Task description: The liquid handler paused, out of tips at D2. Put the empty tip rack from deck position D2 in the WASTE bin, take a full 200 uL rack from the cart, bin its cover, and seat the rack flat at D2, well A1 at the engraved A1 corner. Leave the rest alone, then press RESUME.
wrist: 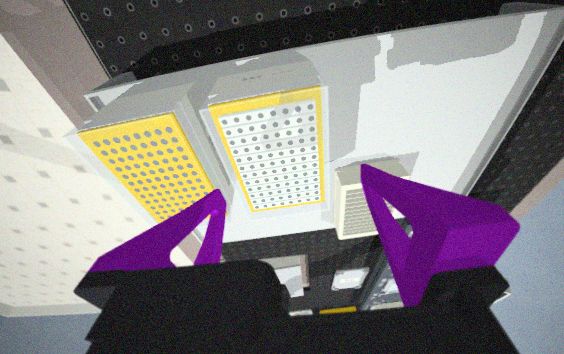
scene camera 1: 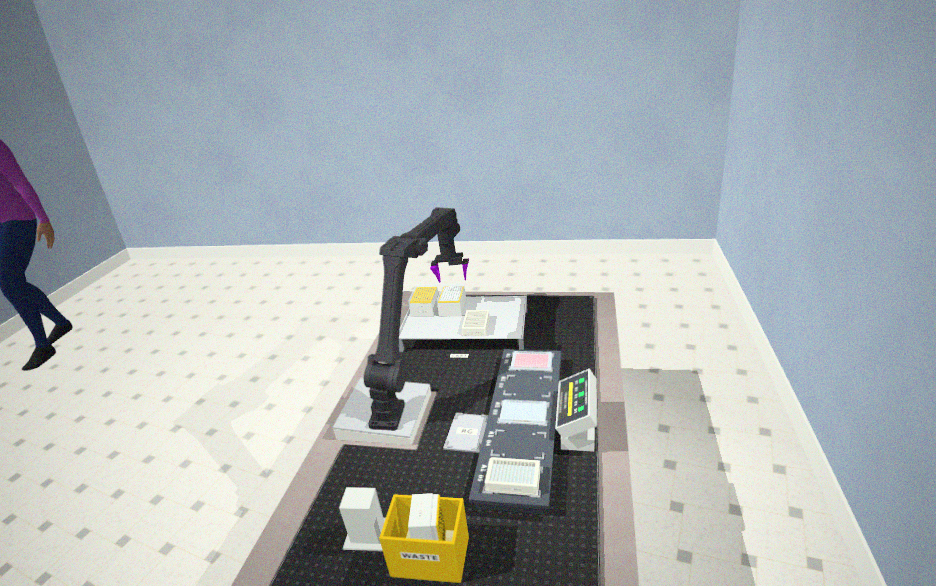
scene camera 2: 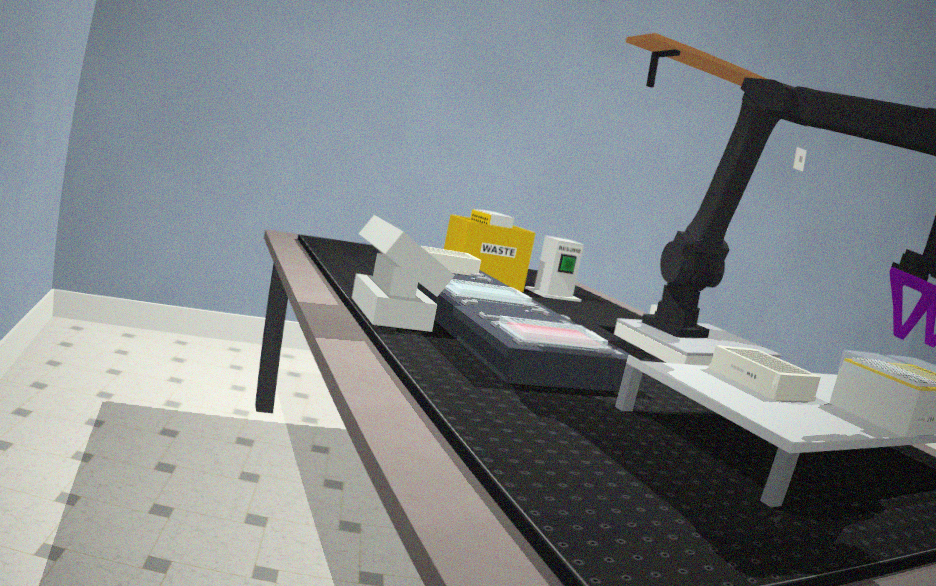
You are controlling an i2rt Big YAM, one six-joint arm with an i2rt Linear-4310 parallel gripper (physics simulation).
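Places are measured from the arm's base along level axes (x back, y right, z up), in metres.
Where they show: gripper, between the fingertips: (wrist: 288,184) (scene camera 1: 452,281) (scene camera 2: 914,341); arm's base, origin of its link: (scene camera 1: 387,415) (scene camera 2: 674,329).
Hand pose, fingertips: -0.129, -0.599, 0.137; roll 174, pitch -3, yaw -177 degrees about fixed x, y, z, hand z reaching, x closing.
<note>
Each offset is from my fingertips to the top centre of the thing, as dx, dy, dz. "pt": to the spot under its first point.
My gripper (scene camera 1: 452,280) (scene camera 2: 917,339) (wrist: 288,184) is open and empty, above the cart @(-0.044, +0.086, -0.100) (scene camera 1: 431,330) (scene camera 2: 818,429) (wrist: 400,125). Below it stands a yellow-topped rack with white wells @(+0.008, +0.018, -0.036) (scene camera 1: 451,298) (scene camera 2: 880,396) (wrist: 272,155); clear cover edges show around it. To its left in the wrist view is a rack with a plain yellow top @(+0.116, +0.015, -0.036) (scene camera 1: 423,300) (wrist: 147,167), also with clear edges. A white-and-yellow rack @(-0.084, +1.040, -0.007) (scene camera 1: 422,519) (scene camera 2: 495,218) sits tilted in the WASTE bin @(-0.077, +1.044, -0.031) (scene camera 1: 442,567) (scene camera 2: 497,269). Position D2 (scene camera 1: 528,386) is bare. The green RESUME button @(pt +0.080, +0.955, -0.085) (scene camera 2: 566,263) faces scene camera 2.
A low cream rack @(-0.097, +0.155, -0.075) (scene camera 1: 475,322) (scene camera 2: 763,374) (wrist: 352,212) stands on the cart. The deck holds a pink plate @(-0.296, +0.359, -0.105) (scene camera 1: 531,360) (scene camera 2: 552,332), a pale blue plate @(-0.277, +0.607, -0.105) (scene camera 1: 523,411) (scene camera 2: 490,291) and a cream rack @(-0.259, +0.853, -0.088) (scene camera 1: 511,476) (scene camera 2: 452,259). A screen unit (scene camera 1: 576,400) (scene camera 2: 407,255) stands beside it.
</note>
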